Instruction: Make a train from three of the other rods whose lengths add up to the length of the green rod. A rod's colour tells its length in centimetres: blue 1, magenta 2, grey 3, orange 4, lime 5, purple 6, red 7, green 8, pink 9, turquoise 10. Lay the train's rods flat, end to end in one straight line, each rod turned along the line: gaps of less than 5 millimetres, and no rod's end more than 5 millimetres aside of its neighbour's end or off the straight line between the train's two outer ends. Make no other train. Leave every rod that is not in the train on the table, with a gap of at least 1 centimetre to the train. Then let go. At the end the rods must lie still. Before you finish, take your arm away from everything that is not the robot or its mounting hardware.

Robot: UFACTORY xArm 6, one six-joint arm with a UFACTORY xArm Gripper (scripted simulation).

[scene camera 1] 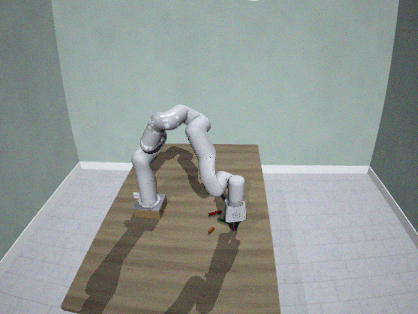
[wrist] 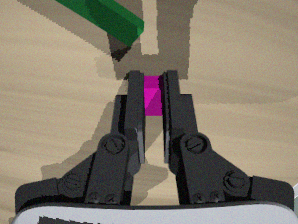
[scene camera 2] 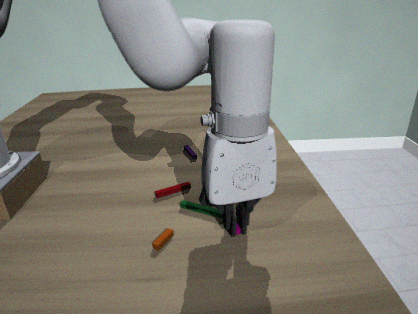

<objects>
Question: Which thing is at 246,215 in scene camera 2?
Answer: My gripper.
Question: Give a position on a magenta rod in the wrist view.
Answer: At 153,85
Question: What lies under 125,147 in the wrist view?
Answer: My gripper.
</objects>
